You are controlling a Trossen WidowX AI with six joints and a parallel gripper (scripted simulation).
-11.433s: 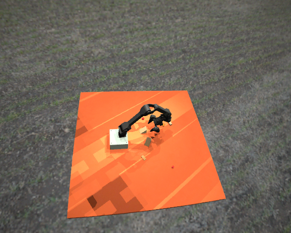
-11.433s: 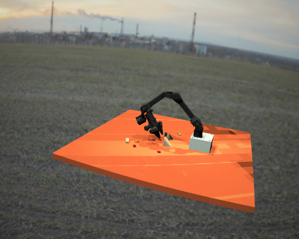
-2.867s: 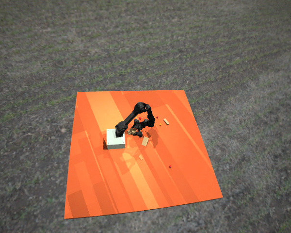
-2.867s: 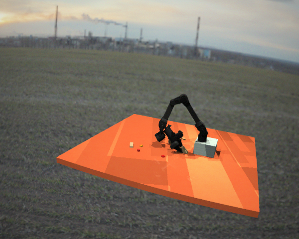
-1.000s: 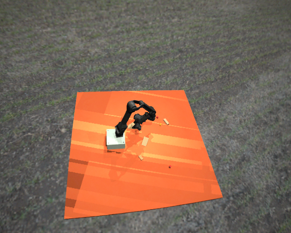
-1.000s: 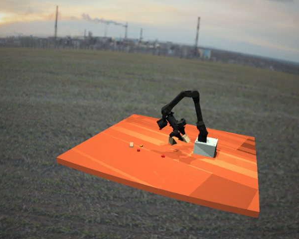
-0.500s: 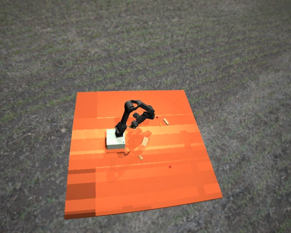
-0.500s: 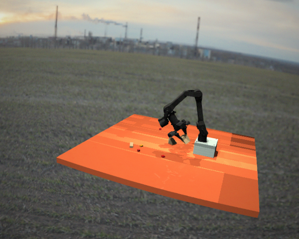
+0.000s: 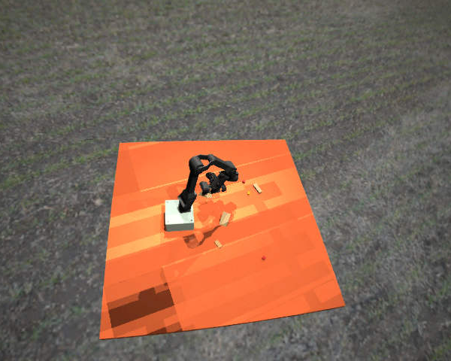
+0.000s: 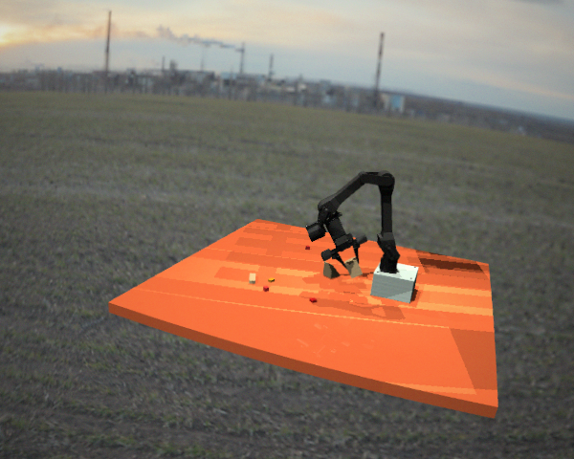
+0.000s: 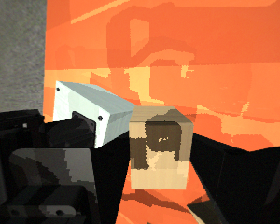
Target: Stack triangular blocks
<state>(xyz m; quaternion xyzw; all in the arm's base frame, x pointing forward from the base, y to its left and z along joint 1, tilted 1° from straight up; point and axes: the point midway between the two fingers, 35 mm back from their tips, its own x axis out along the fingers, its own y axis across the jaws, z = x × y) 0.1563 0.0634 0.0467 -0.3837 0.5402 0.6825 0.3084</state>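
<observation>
Right now my gripper tip is 10 mm to the right of the tan triangular block and 10 mm below it. Round my gripper tip: tan block (20 mm ahead, 290 mm to the right, 110 mm below); tan bar (390 mm ahead, 50 mm to the left, 100 mm below); yellow cube (310 mm ahead, 30 mm to the left, 110 mm below).
</observation>
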